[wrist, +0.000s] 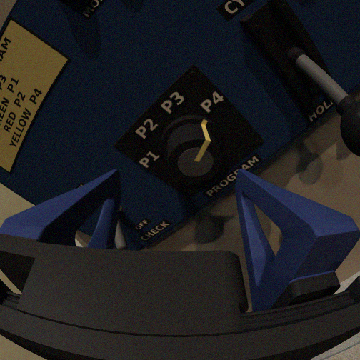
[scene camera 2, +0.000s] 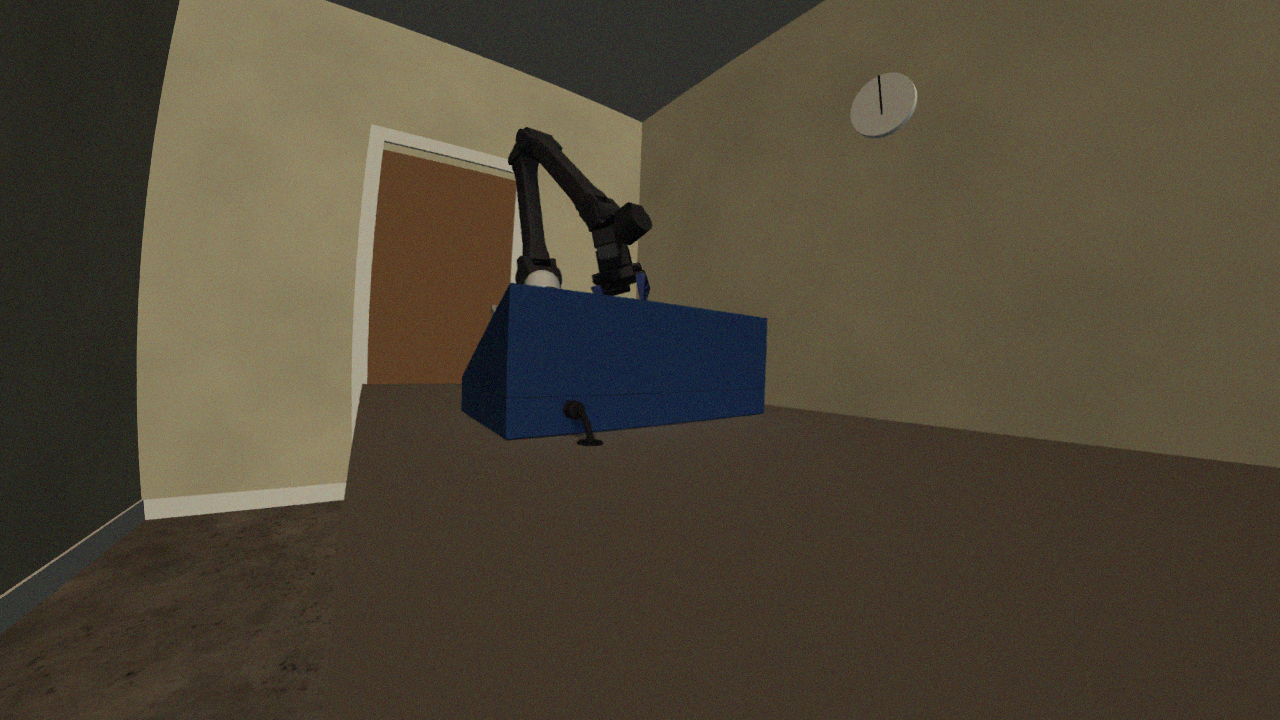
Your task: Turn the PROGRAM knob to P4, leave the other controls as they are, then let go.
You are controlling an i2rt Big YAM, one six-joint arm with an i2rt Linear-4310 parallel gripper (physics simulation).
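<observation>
The black PROGRAM knob (wrist: 187, 145) stands on its dark label plate (wrist: 237, 137) in the middle of the wrist view. Its yellow pointer line is directed at the P4 mark (wrist: 212, 102). My gripper (wrist: 178, 178) (scene camera 2: 620, 293) is open, with its blue fingers wide apart and nothing between them. In the wrist view the fingertips lie below the knob, apart from it on both sides. In scene camera 2 the gripper is above the blue console (scene camera 2: 635, 358), which hides the knob from that side.
In the wrist view a lever with a grey shaft (wrist: 322, 76) and black ball is at the right, near HOLD. A yellow card (wrist: 32, 90) is at the left. A small switch (wrist: 120, 236) by OFF and CHECK is partly behind the left finger. A small black stand (scene camera 2: 585, 422) is beside the console.
</observation>
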